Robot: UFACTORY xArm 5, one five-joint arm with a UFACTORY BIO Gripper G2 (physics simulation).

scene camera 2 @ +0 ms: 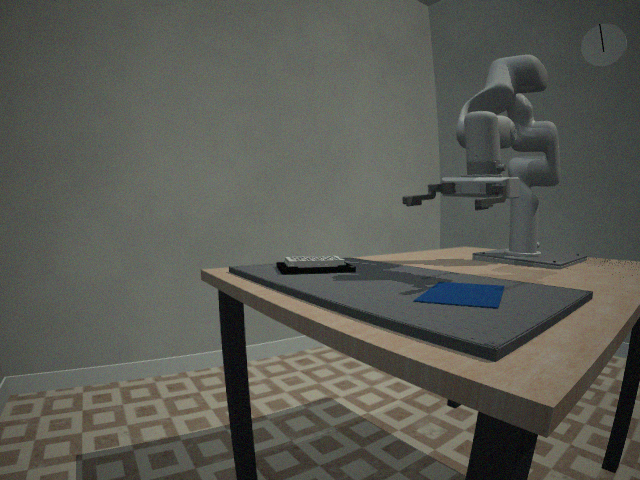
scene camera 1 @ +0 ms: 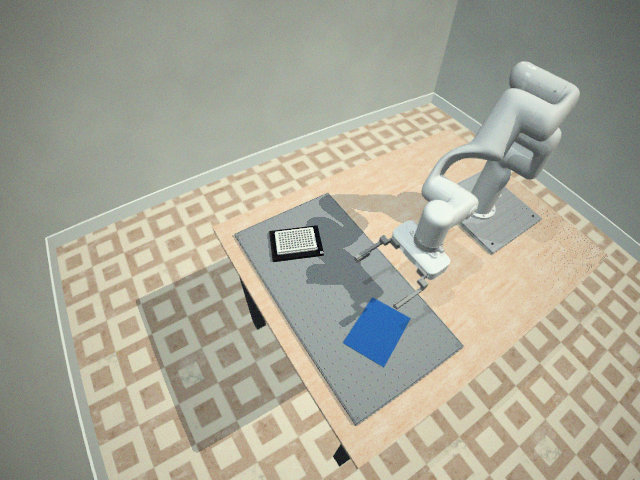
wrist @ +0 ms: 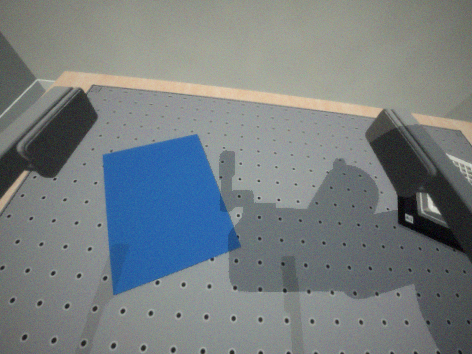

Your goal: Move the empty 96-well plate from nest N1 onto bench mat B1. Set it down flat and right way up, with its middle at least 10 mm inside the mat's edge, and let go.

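Pixels of known places: end effector, tool point: [scene camera 2: 445, 202] [scene camera 1: 381, 278] [wrist: 234, 138]; arm's base, origin of the base link: [scene camera 2: 522, 254] [scene camera 1: 478, 206].
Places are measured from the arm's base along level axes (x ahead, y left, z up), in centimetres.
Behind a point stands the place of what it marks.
The white 96-well plate [scene camera 1: 295, 240] @[z 1.6, x 67.1, y -18.0 cm] [scene camera 2: 314, 260] @[z 2.0, x 69.0, y -14.6 cm] sits flat in the black nest N1 [scene camera 1: 318, 243] [scene camera 2: 350, 268] @[z 0.2, x 62.6, y -10.1 cm] [wrist: 420, 226] @[z 0.5, x 60.9, y -11.6 cm] at the far left of the grey perforated board. In the wrist view a part of the plate [wrist: 463, 168] @[z 1.9, x 70.3, y -21.9 cm] shows at the right edge, partly hidden behind a finger. The blue mat B1 [scene camera 1: 377, 333] @[z -0.5, x 62.0, y 20.5 cm] [scene camera 2: 460, 295] @[z -0.4, x 63.7, y 20.7 cm] [wrist: 165, 215] @[z -0.5, x 59.1, y 19.1 cm] lies flat on the board with nothing on it. My gripper [scene camera 1: 377, 282] @[z 14.4, x 58.0, y 12.6 cm] [scene camera 2: 442, 203] @[z 14.4, x 58.0, y 12.6 cm] [wrist: 232, 142] @[z 14.4, x 58.0, y 12.6 cm] is open and empty, high above the board, between the nest and the mat but set back toward the arm's base.
The grey perforated board [scene camera 1: 413, 361] @[z -0.6, x 58.2, y 32.2 cm] [scene camera 2: 542, 304] @[z -0.6, x 59.1, y 33.2 cm] [wrist: 175, 320] @[z -0.7, x 49.6, y 15.7 cm] lies on the wooden table [scene camera 1: 516, 289] @[z -1.9, x 13.6, y 31.9 cm] [scene camera 2: 584, 356] @[z -1.9, x 72.7, y 44.5 cm]. The arm stands on a grey base plate [scene camera 1: 509, 235] @[z -0.4, x -0.4, y 15.6 cm] [scene camera 2: 560, 261] @[z -0.4, x 5.2, y 15.7 cm] at the back. Shadows of the arm and gripper fall across the board and the mat's edge.
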